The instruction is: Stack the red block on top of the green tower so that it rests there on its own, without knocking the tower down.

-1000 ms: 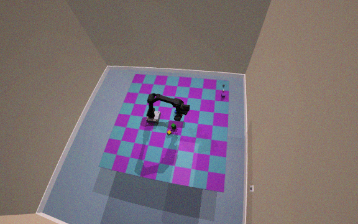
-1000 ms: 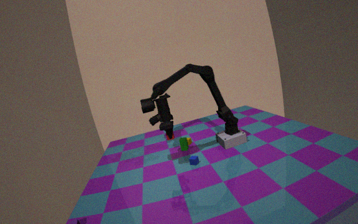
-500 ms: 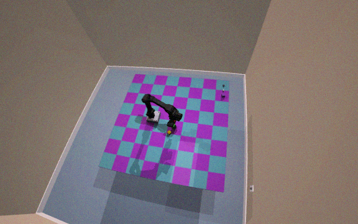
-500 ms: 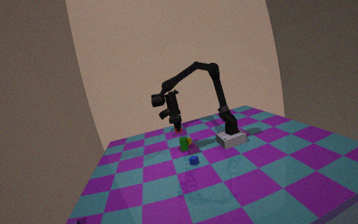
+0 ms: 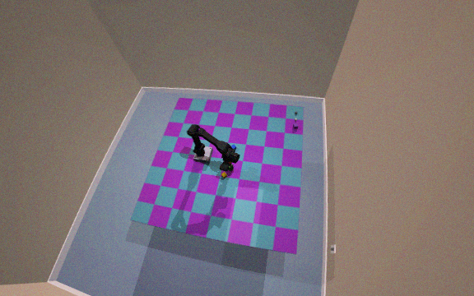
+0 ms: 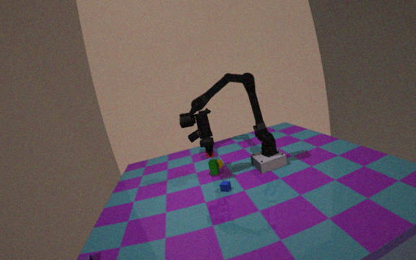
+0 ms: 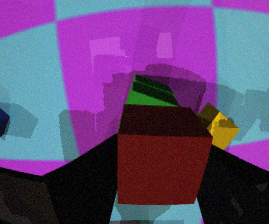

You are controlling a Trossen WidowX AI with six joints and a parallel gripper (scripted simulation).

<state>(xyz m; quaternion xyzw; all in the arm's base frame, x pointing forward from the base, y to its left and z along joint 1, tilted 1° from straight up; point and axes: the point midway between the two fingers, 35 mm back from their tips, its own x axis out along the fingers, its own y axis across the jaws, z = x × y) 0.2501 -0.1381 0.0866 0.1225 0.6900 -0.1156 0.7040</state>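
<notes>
Right now the yellow block is 90 mm below my gripper tip, 60 mm to the right of it and 50 mm behind it. Also, from my gripper tip: red block (10 mm above); blue block (190 mm to the left, 90 mm below, 30 mm ahead).
</notes>
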